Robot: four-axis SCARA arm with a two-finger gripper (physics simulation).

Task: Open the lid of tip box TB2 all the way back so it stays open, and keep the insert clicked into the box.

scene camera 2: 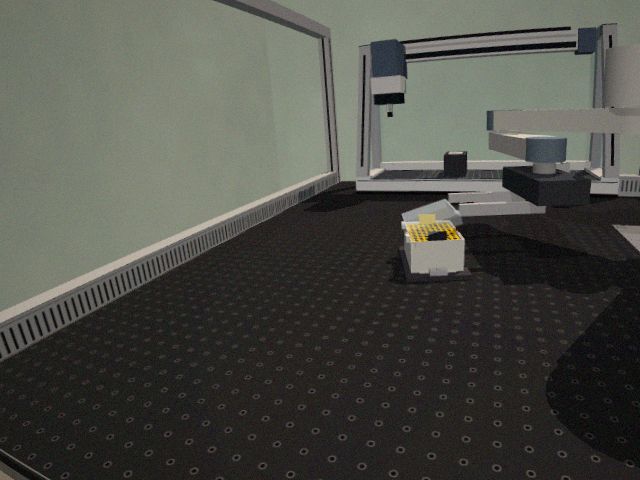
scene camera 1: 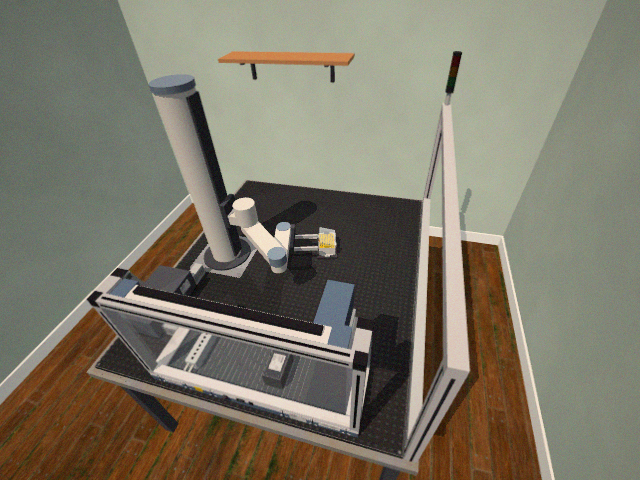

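Seen in the pictures: gripper, fingertip midpoint: (scene camera 2: 453, 204) (scene camera 1: 317, 242); arm's base, link origin: (scene camera 1: 228, 255).
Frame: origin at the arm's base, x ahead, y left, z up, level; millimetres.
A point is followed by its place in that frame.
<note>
The white tip box (scene camera 1: 332, 253) @(z 31, x 564, y 110 mm) (scene camera 2: 434, 257) @(z 46, x 509, y 220 mm) stands on a low dark base on the black table; no TB2 label is readable. Its yellow insert (scene camera 1: 327, 240) @(z 70, x 524, y 162 mm) (scene camera 2: 418, 233) @(z 70, x 542, y 171 mm) looks level inside the box, with a dark patch on it in scene camera 2. The translucent lid (scene camera 2: 439, 209) @(z 109, x 509, y 154 mm) is raised off the insert at the box's far side in scene camera 2 and slants, with its right part higher; its exact angle is unclear. My gripper (scene camera 1: 317, 242) @(z 106, x 490, y 100 mm) (scene camera 2: 453, 202) @(z 106, x 490, y 100 mm) is shut, its long pale fingers parallel with nothing held, tips close beside the lid. Contact cannot be told.
A gantry frame (scene camera 1: 232, 314) @(z 519, x 489, y -655 mm) (scene camera 2: 496, 46) @(z 473, x 398, y -622 mm) with a blue carriage (scene camera 1: 334, 303) @(z 501, x 737, y -544 mm) (scene camera 2: 387, 59) @(z 441, x 727, y -465 mm) stands across the table. A dark block (scene camera 1: 275, 373) (scene camera 2: 455, 164) @(z 101, x 527, y -515 mm) sits on its deck. A framed screen (scene camera 1: 454, 248) @(z 620, x 1027, y -383 mm) (scene camera 2: 326, 103) @(z 330, x 1027, y -684 mm) runs along one table side.
</note>
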